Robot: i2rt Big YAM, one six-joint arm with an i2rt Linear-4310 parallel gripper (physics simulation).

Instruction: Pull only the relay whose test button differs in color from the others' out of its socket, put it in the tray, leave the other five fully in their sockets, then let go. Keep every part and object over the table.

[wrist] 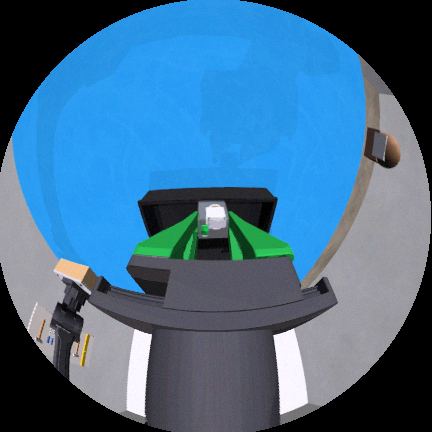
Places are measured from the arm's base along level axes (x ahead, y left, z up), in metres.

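Where they show: gripper, fingertip midpoint: (212,216); arm's base, link origin: (77,287).
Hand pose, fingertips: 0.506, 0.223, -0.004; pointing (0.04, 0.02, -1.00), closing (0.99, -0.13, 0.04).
Each offset is from my fingertips to the centre of the thing, as dx, dy, dz. "spot": to the spot under its first point. Level surfaces: height alone.
My gripper (212,216) has green fingers and is shut on a grey relay @[-0.002, -0.005, -0.009] (203,209) with a white label on top and a green test button @[-0.009, -0.004, +0.012] (204,230) near its lower left corner. The relay is upright between the fingertips. The black tray @[spot: -0.004, +0.006, -0.035] (207,195) lies below and around the fingertips, and the relay is over it. The fingers and the gripper body hide the near part of the tray. The relay's height above the tray floor is hard to tell. The sockets and the other five relays do not show.
The blue table top @[dz -0.060] (125,125) lies beyond the tray, with a wooden edge (347,215) at the right. A brown rounded object with a grey plate (390,151) is at the right, past the edge. A black stand with a tan block (75,271) is at the lower left.
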